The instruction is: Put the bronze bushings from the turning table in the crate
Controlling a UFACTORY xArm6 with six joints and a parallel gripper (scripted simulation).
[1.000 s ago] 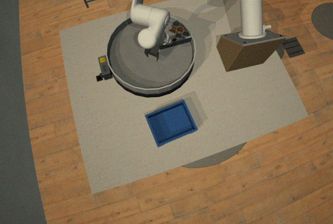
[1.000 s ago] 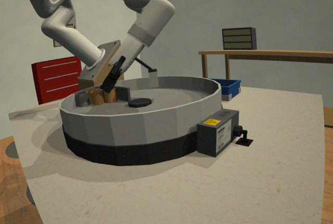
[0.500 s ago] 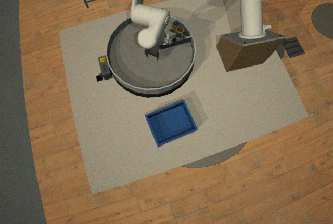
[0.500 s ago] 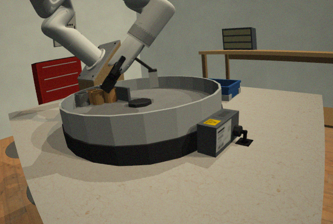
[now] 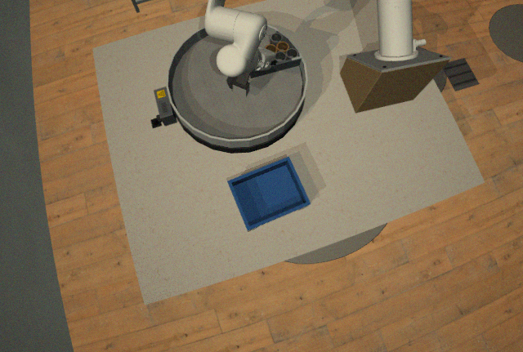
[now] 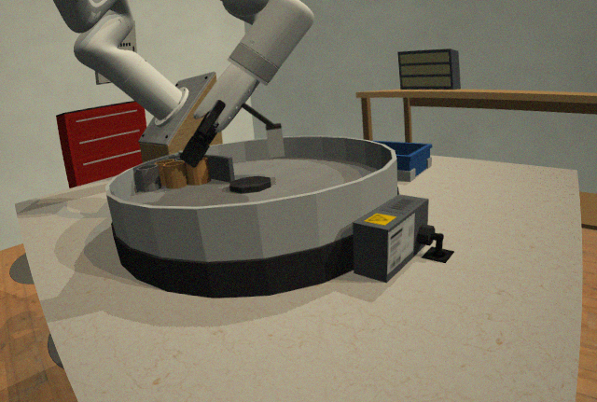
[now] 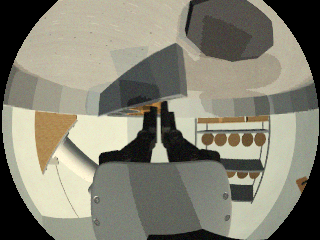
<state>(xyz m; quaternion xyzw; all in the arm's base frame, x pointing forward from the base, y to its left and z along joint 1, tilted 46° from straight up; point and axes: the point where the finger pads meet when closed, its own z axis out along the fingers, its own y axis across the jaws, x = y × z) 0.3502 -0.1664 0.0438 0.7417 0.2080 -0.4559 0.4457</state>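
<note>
The blue crate is 11 cm ahead of my hand, 39 cm to the left of it and 8 cm below it. Also, from my hand: turning table 9 cm ahead, 3 cm to the left, 6 cm below.
</note>
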